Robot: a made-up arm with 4 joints.
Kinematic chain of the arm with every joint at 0, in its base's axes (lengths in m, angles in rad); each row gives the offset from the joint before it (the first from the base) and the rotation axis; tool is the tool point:
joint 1: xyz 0 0 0.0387 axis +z
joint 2: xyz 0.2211 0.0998 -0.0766 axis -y
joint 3: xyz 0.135 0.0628 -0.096 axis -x
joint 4: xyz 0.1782 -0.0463 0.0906 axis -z
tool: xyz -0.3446 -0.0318 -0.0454
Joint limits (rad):
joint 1: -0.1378..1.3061
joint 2: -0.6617..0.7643
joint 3: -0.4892..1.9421
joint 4: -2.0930..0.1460
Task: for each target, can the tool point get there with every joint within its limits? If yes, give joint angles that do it. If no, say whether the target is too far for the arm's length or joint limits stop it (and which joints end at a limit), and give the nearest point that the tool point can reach.
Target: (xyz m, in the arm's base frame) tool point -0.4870 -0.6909 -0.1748
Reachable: no: joint limits stop it (at a limit: joint 1, joint 2, joint 3) | nearest point 0.1549 -0.1664 -0.2663 | short by 0.834 m
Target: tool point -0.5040 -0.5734 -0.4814
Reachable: no: joint limits stop it (at a limit: joint 1, joint 2, joint 3) | nearest point 0.1742 -0.1910 -0.2985 | short by 0.800 m
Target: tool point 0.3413 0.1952 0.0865
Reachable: yes | joints 0.9545 0.3874 0.3295 -1.0599
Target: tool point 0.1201 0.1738 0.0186
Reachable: yes | joints 0.8636 0.2752 0.6089 -0.3790
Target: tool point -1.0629 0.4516 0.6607
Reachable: no: too far | nearest point -0.2533 0.3877 0.3920 | short by 0.855 m
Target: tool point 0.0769 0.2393 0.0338
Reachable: yes | joints 0.6341 0.0680 1.2097 -0.2527
